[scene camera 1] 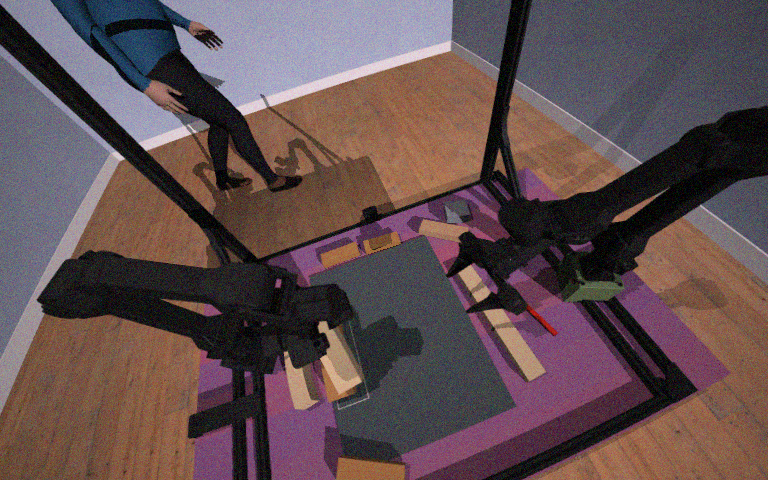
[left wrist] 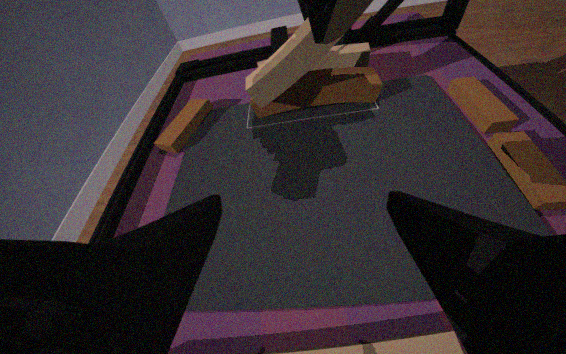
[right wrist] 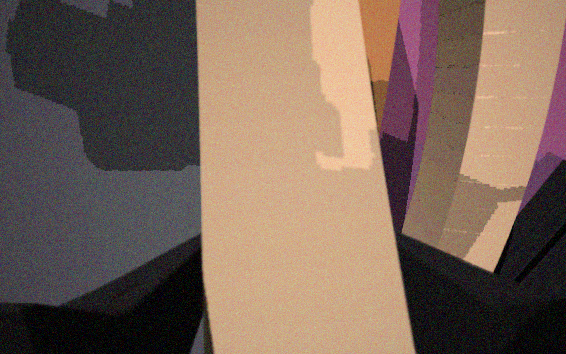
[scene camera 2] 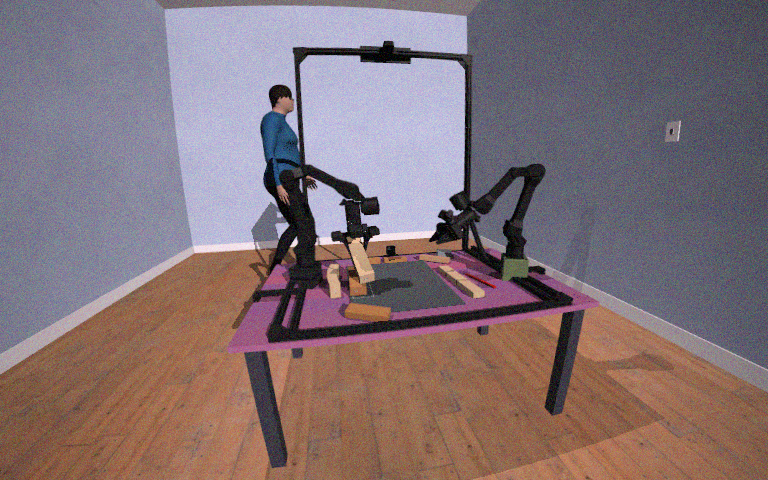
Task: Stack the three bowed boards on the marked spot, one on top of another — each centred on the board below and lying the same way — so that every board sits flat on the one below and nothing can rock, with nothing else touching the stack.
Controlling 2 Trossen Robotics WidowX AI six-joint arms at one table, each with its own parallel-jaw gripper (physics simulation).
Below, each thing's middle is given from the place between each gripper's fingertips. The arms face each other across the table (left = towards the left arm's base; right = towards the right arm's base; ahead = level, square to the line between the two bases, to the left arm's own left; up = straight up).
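Long pale plank [scene camera 1: 524,359]: my left gripper is 16 cm above it, 2 cm short of it and 11 cm to the right of it.
For my right hand, the long pale plank is 12 cm below it, 1 cm ahead of it and 41 cm to the left of it. Going by its middle, the plank is nearer to my left gripper than to my right hand.
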